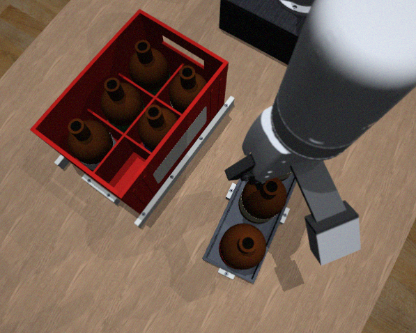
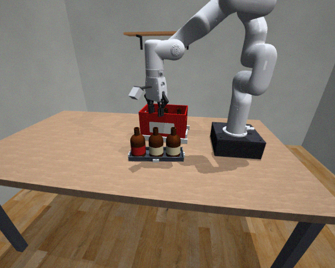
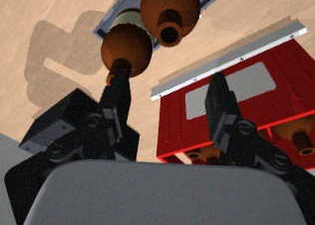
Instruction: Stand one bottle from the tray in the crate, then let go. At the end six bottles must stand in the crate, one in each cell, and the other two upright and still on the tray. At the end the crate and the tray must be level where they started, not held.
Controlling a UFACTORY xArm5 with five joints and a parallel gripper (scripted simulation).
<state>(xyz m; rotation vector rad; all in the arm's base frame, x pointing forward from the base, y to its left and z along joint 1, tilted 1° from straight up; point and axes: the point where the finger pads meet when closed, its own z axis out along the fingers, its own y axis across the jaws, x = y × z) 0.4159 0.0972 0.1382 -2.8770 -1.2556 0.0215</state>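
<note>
Now: the grey tray 230 mm below my hand. The rest, counted from my hand: red crate 250 mm to the right, 160 mm below, 20 mm behind.
</note>
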